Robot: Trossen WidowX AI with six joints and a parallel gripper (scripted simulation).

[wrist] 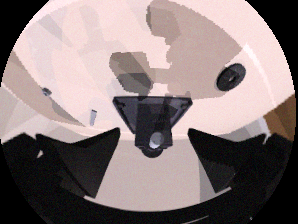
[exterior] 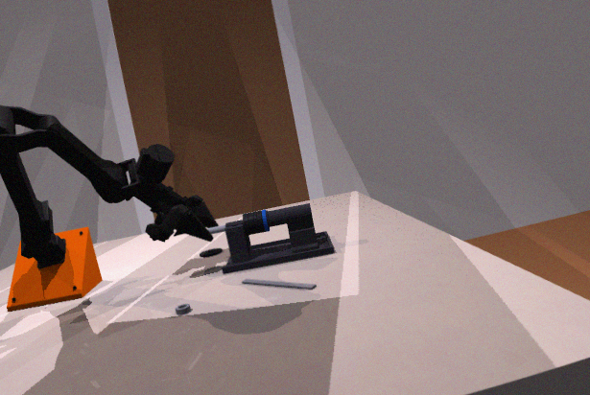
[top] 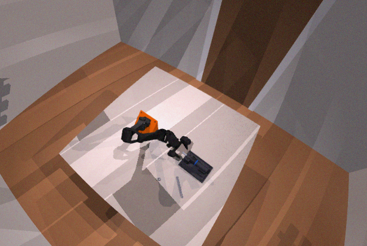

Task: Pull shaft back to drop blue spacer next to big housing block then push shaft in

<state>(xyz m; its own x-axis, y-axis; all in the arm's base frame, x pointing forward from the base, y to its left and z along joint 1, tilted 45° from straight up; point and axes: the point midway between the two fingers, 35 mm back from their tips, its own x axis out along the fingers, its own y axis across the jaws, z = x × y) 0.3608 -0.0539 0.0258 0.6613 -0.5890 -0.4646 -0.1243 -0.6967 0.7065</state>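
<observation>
The grey shaft lies 70 mm ahead of my gripper tip, 10 mm to the right of it and 10 mm above it. From my gripper tip the other things lie so: flat bar (100 mm ahead, 220 mm to the right, 70 mm below); blue spacer (110 mm ahead, 10 mm to the right, 10 mm above).
</observation>
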